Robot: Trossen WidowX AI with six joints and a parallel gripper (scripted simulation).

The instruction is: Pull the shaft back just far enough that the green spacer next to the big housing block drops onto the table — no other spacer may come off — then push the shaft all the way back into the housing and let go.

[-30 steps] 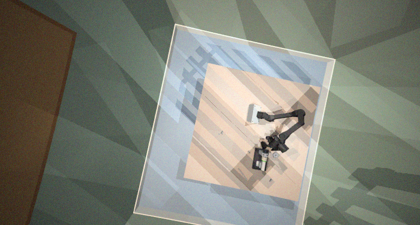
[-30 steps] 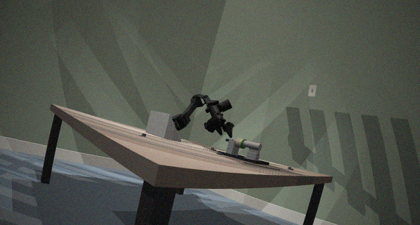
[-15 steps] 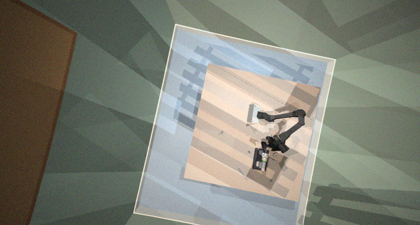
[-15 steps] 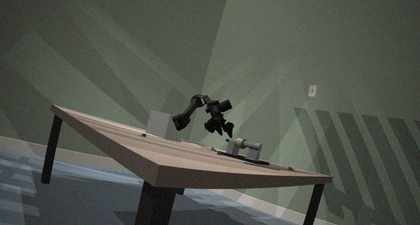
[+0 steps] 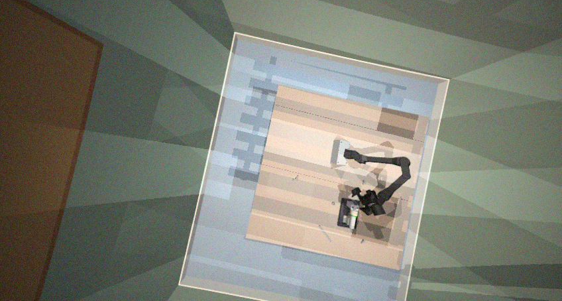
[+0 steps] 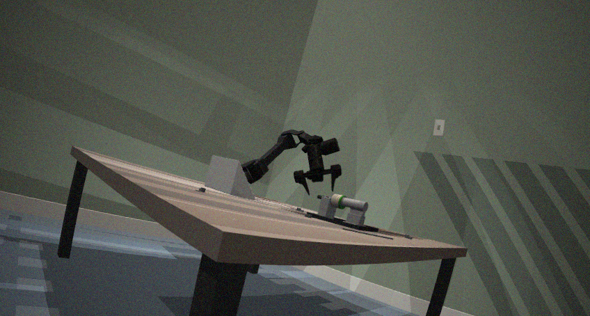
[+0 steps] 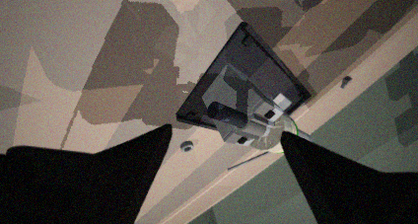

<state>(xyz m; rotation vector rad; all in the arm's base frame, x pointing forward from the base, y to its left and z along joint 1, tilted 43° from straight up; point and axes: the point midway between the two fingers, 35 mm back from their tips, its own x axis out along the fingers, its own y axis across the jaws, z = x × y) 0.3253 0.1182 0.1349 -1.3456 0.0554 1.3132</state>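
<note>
Right now the dark shaft is 5 cm ahead of my gripper tip, 2 cm to the left of it and 2 cm below it. Also, from my gripper tip: green spacer 10 cm ahead, 2 cm to the left, 2 cm below.
</note>
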